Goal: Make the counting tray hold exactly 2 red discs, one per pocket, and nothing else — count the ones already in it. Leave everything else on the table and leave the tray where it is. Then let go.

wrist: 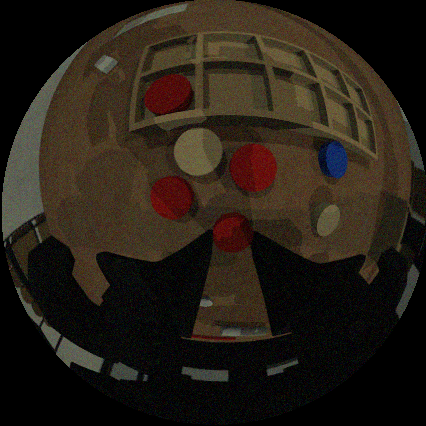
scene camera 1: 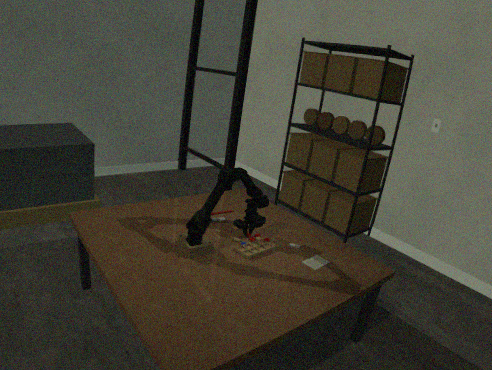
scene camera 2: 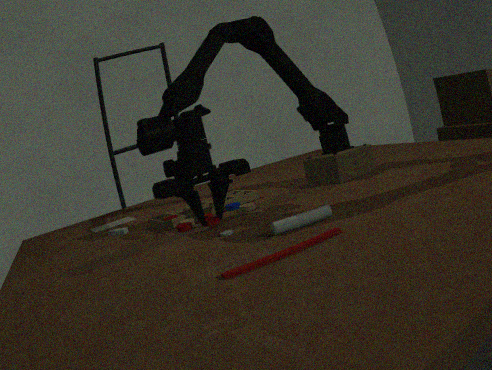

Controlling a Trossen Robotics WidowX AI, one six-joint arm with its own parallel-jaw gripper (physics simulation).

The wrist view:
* my gripper: 231,235
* wooden counting tray: 238,78
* blue disc: 332,159, on the table
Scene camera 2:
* my gripper: 212,222
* wooden counting tray: 158,222
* red rod: 266,260, on the table
